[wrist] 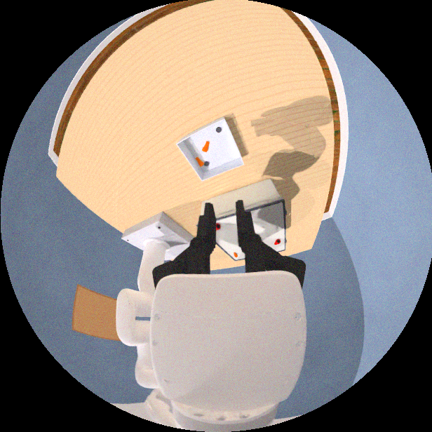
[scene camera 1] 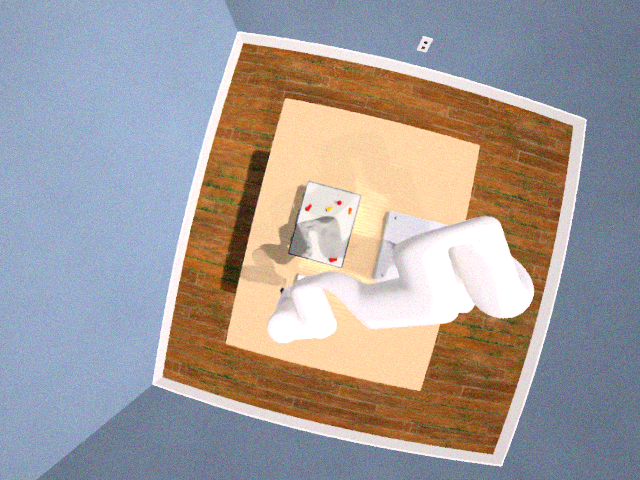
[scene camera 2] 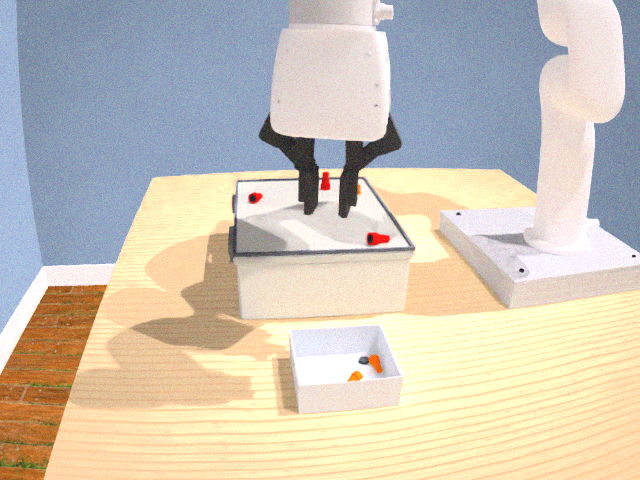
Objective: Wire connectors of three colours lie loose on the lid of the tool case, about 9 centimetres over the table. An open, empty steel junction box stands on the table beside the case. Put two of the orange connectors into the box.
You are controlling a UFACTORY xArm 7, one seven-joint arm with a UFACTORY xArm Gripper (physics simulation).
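Pixels of known places: gripper, fingertip midpoint: [scene camera 2: 327, 211]; arm's base, origin of the base link: [scene camera 2: 556, 241].
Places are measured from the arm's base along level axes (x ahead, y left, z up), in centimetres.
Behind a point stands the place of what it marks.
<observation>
Two orange connectors lie on the floor of the steel junction box [scene camera 2: 348, 397] {x 45.6, y 21.1, z -2.7 cm} [wrist: 224, 168]. One [scene camera 2: 375, 363] {x 40.3, y 15.4, z -3.5 cm} [wrist: 199, 161] is beside a dark disc, the other [scene camera 2: 354, 376] {x 43.5, y 17.2, z -3.3 cm} [wrist: 206, 146] a little apart from it. In scene camera 1 the arm hides most of the box. Another orange connector [scene camera 1: 349, 210] {x 30.4, y -17.5, z 5.4 cm} [scene camera 2: 358, 189] {x 30.2, y -16.9, z 5.2 cm} [wrist: 235, 255] lies on the lid of the tool case [scene camera 1: 320, 193] {x 42.3, y -23.4, z 4.6 cm} [scene camera 2: 320, 286] {x 42.6, y 2.8, z 0.1 cm} [wrist: 262, 193], partly behind a finger in scene camera 2. My gripper [scene camera 2: 326, 212] {x 46.0, y 14.6, z 14.2 cm} [wrist: 224, 210] is partly open, with nothing between its fingers, and points down above the lid; the arm hides it in scene camera 1.
Red connectors [scene camera 1: 308, 207] {x 46.4, y -17.3, z 5.7 cm} [scene camera 1: 339, 202] {x 34.6, y -20.0, z 7.3 cm} [scene camera 1: 332, 259] {x 35.3, y 2.0, z 5.8 cm} lie spread over the lid, two near the far end and one near the box end. A yellow connector [scene camera 1: 328, 208] {x 38.6, y -17.6, z 5.6 cm} lies between the far ones. The robot's base plate [scene camera 1: 385, 258] {x 13.2, y 0.1, z -0.2 cm} [scene camera 2: 578, 293] {x 4.2, y 11.5, z -3.4 cm} stands beside the case.
</observation>
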